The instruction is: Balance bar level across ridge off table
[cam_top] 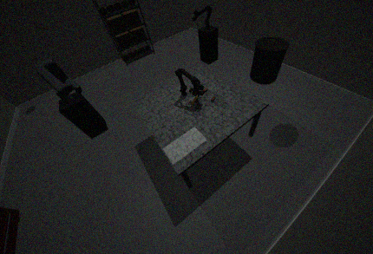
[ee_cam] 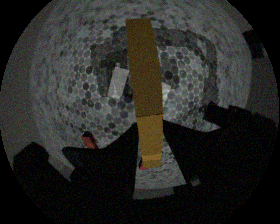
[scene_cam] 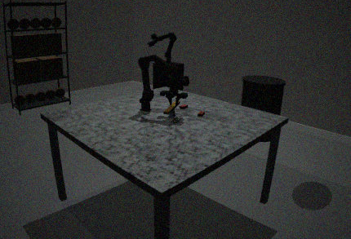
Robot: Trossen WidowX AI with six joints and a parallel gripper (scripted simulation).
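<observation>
Now: the yellow bar 30 mm to the right of my gripper tip and 10 mm ahead of it.
</observation>
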